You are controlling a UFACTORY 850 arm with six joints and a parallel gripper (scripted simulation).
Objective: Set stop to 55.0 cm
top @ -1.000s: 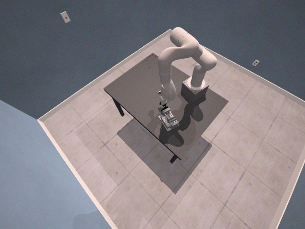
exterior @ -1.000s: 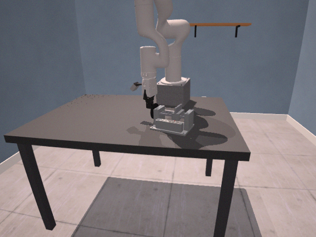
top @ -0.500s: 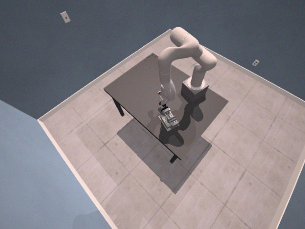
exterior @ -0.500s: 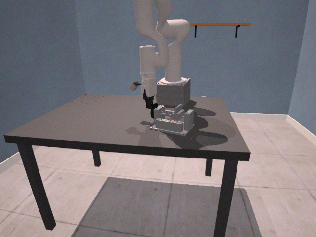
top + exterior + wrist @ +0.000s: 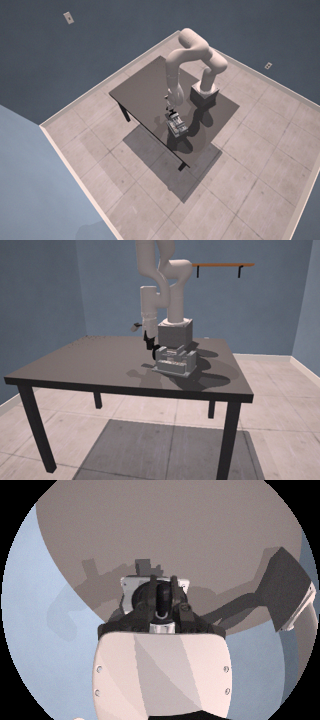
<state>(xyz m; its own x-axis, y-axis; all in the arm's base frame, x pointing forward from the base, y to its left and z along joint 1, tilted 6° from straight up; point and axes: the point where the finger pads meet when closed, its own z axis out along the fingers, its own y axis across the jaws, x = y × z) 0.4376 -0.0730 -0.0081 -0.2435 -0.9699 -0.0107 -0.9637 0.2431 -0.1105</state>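
My hand is 2 cm to the right of the black handwheel, 1 cm short of it and 1 cm above it. The rest, counted from my hand: dark handle (1 cm to the left); then grey stop fixture (17 cm to the left, 6 cm ahead, 2 cm below).
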